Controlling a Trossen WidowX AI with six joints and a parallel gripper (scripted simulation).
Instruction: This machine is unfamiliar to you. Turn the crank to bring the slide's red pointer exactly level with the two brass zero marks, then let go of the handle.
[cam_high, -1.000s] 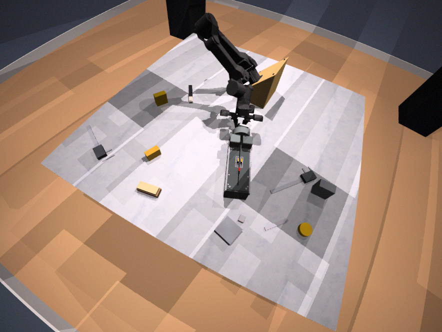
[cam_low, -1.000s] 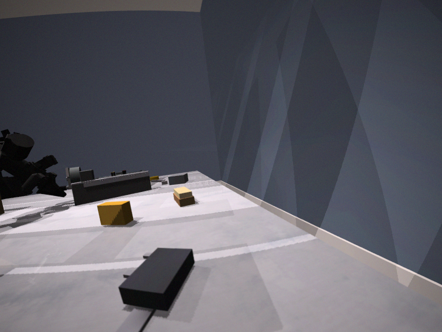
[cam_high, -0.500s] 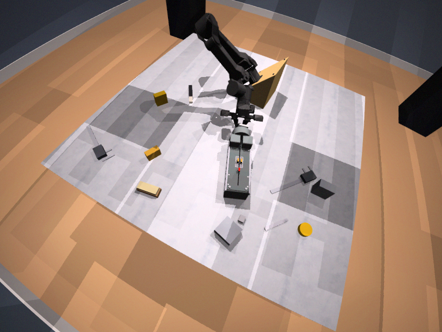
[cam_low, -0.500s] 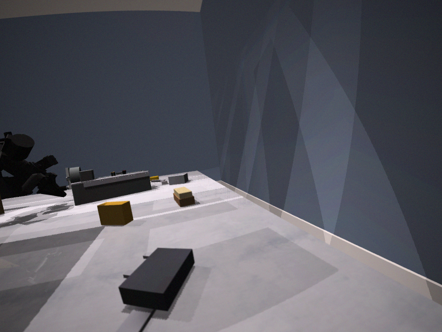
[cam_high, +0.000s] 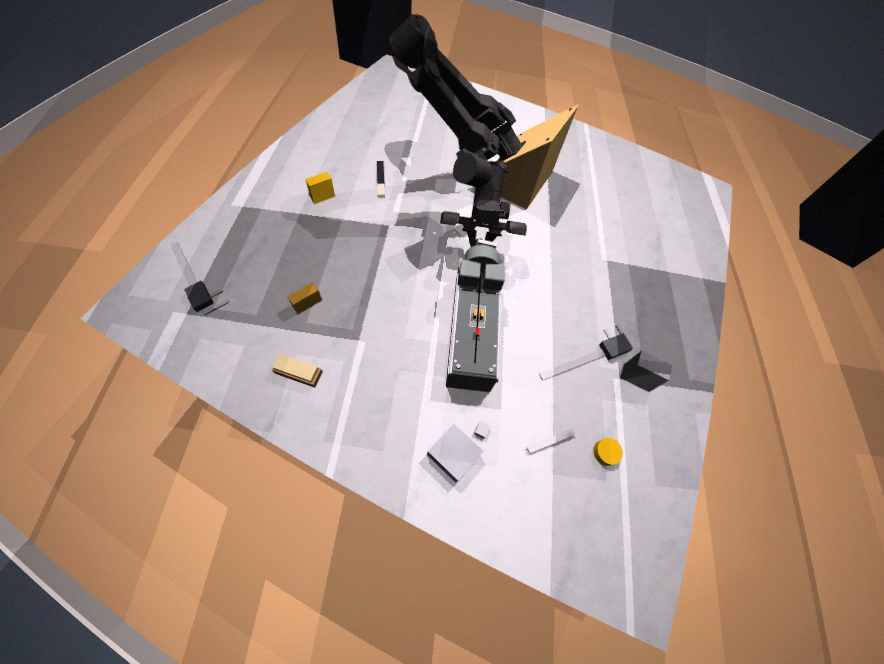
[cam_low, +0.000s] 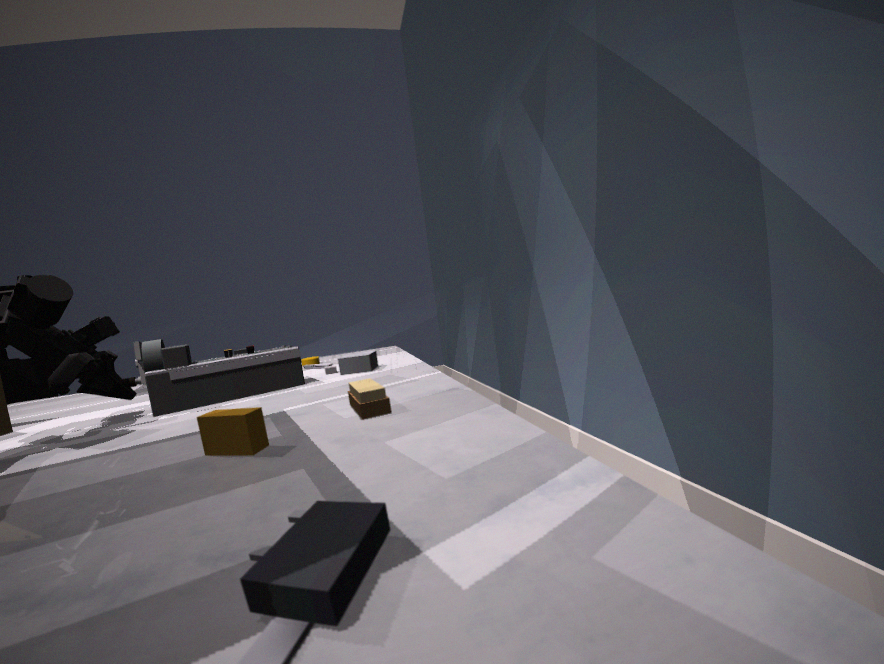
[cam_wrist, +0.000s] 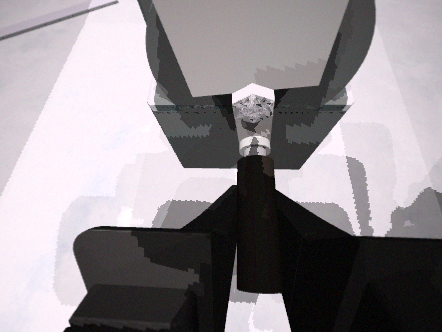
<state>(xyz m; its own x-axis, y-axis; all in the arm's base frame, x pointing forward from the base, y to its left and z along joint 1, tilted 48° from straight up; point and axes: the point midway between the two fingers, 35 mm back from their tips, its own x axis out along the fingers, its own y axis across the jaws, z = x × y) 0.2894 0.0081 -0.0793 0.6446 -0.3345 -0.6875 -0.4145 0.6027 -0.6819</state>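
Right now the dark brown crank handle is 30 mm above my gripper tip, 20 mm behind it and 10 mm to the right of it. Round my gripper tip: tan block: 410 mm ahead, 170 mm to the right, 20 mm below; yellow cube: 440 mm to the right, 10 mm ahead; red pointer: 180 mm ahead, 90 mm to the left, 50 mm above.
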